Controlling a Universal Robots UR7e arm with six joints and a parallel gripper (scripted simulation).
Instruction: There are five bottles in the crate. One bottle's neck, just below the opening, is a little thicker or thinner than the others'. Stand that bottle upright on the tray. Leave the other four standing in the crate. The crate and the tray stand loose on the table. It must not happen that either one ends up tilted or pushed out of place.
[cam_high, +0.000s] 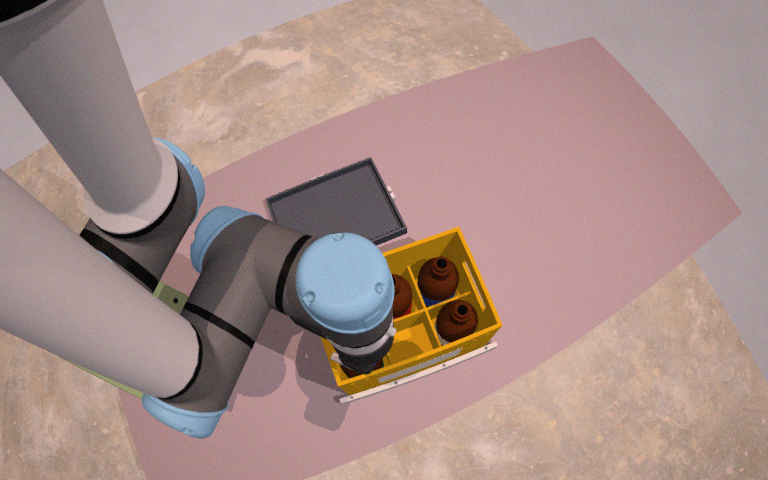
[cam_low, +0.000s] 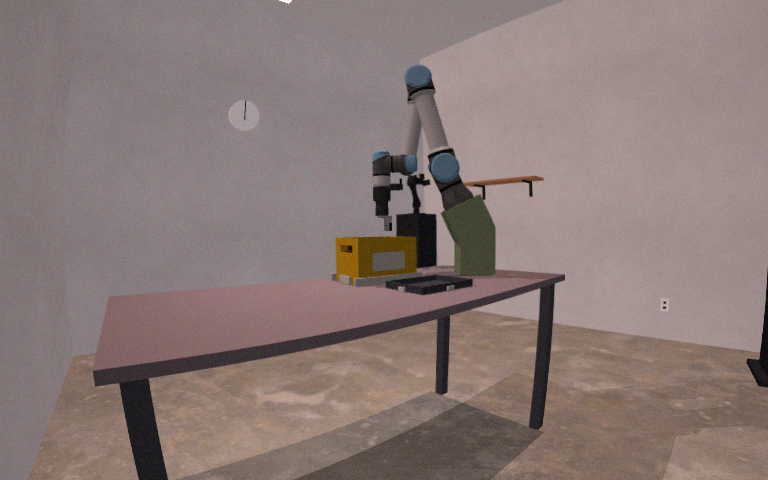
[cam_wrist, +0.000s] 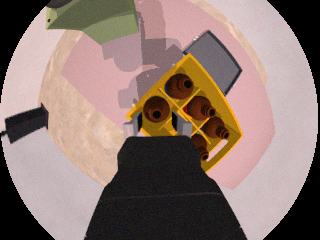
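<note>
Now: hand 130 mm above the crate, 100 mm short of it and 30 mm to the right of it. The rest, counted from my hand: glass bottle: 180 mm ahead, 130 mm below, 30 mm to the right; dark tray: 310 mm to the left, 200 mm below, 110 mm ahead.
</note>
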